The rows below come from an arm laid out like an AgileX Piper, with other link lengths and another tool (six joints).
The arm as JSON. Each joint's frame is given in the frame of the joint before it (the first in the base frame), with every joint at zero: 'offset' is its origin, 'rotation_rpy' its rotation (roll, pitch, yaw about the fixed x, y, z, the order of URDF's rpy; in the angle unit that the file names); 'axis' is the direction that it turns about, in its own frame. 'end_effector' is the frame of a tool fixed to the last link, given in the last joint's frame.
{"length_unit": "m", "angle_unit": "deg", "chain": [
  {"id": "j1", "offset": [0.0, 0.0, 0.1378], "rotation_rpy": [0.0, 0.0, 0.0], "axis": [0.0, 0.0, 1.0]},
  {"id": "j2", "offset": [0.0, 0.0, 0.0], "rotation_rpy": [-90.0, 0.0, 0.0], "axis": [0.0, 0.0, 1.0]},
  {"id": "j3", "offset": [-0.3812, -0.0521, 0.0], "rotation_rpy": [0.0, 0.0, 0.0], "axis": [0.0, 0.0, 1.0]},
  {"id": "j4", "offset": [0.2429, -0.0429, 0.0], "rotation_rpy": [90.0, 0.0, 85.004], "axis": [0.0, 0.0, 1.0]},
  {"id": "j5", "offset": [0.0, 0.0, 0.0], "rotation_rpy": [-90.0, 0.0, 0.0], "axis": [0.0, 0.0, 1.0]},
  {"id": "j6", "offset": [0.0, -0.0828, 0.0], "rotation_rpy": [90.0, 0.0, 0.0], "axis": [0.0, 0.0, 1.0]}
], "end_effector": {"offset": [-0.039, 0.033, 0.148], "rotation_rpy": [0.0, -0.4, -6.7]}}
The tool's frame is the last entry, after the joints.
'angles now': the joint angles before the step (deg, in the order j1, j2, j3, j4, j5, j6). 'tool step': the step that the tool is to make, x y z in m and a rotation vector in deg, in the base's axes. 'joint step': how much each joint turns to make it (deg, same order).
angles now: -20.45 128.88 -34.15 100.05 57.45 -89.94
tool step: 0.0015 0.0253 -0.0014 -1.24 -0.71 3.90
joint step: 3.91 0.01 -1.24 0.00 -0.96 0.00
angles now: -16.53 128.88 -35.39 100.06 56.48 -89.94
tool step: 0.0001 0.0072 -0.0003 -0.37 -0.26 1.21
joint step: 1.07 0.00 -0.41 -0.15 -0.29 0.01
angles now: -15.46 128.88 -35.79 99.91 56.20 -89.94
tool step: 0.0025 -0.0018 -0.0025 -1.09 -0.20 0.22
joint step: 0.07 0.01 -0.66 -0.19 -1.00 0.00
